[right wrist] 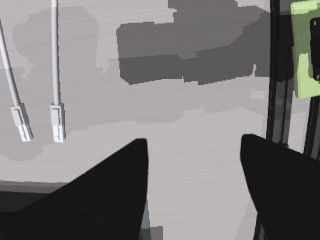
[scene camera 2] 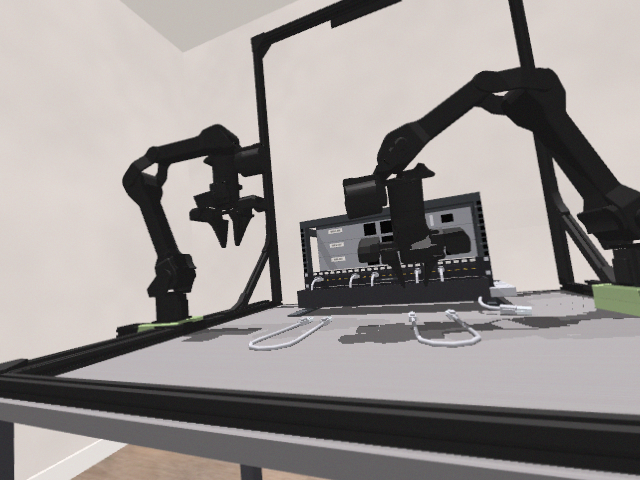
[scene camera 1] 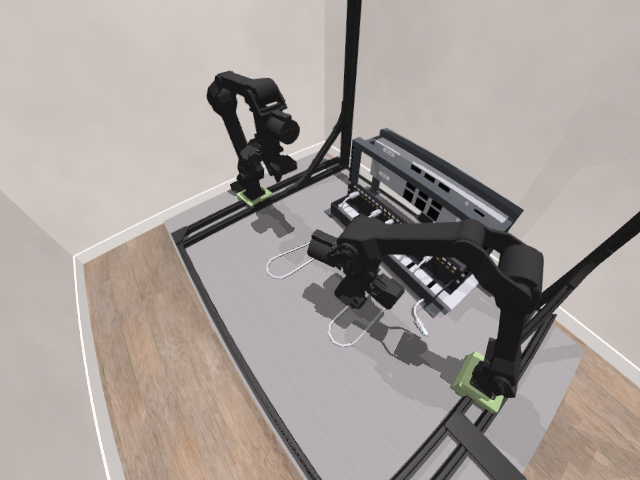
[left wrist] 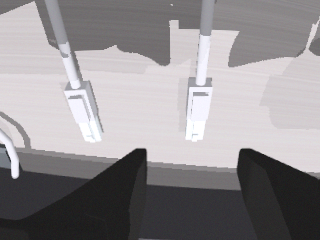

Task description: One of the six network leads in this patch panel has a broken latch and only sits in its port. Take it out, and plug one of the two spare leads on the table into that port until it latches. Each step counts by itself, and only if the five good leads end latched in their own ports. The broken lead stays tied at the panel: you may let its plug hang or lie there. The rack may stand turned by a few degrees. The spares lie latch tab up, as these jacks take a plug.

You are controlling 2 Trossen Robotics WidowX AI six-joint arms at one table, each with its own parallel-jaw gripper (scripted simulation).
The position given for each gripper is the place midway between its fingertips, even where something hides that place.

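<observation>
You'd see the left gripper [scene camera 2: 414,286] here, and the same gripper shows at [scene camera 1: 370,281] and at [left wrist: 193,159]. There's the right gripper [scene camera 2: 230,246] as well, and that gripper also shows at [scene camera 1: 275,178] and at [right wrist: 194,147].
</observation>
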